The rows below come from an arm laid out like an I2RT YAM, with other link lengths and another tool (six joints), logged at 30 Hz.
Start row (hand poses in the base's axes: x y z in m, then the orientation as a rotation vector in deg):
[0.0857, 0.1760, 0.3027, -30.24, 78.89, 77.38]
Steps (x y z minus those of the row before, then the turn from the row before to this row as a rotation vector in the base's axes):
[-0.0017, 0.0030, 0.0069, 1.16, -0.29, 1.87]
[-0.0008, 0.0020, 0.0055, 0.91, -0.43, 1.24]
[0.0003, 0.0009, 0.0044, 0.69, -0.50, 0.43]
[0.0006, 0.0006, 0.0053, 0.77, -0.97, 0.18]
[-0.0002, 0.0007, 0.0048, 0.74, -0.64, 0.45]
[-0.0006, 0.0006, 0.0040, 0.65, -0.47, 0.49]
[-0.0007, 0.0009, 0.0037, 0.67, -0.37, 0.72]
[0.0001, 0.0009, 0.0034, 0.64, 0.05, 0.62]
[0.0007, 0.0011, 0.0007, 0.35, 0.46, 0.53]
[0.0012, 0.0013, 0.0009, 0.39, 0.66, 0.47]
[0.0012, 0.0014, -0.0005, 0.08, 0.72, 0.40]
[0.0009, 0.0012, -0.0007, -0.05, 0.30, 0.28]
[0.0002, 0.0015, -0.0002, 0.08, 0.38, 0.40]
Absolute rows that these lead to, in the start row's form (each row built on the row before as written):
[0.0840, 0.1790, 0.3096, -31.05, 77.60, 79.48]
[0.0832, 0.1810, 0.3151, -31.64, 76.43, 80.85]
[0.0835, 0.1819, 0.3195, -31.82, 75.45, 81.39]
[0.0841, 0.1825, 0.3248, -32.06, 74.06, 81.55]
[0.0839, 0.1832, 0.3296, -32.30, 72.93, 82.06]
[0.0833, 0.1838, 0.3336, -32.52, 71.99, 82.62]
[0.0826, 0.1847, 0.3373, -32.82, 71.08, 83.42]
[0.0827, 0.1856, 0.3407, -32.79, 70.53, 84.31]
[0.0834, 0.1867, 0.3414, -32.61, 70.54, 85.15]
[0.0846, 0.1880, 0.3423, -32.22, 70.68, 86.05]
[0.0858, 0.1894, 0.3418, -31.95, 71.12, 86.75]
[0.0867, 0.1906, 0.3411, -31.97, 71.36, 87.09]
[0.0869, 0.1921, 0.3409, -31.93, 71.54, 87.64]

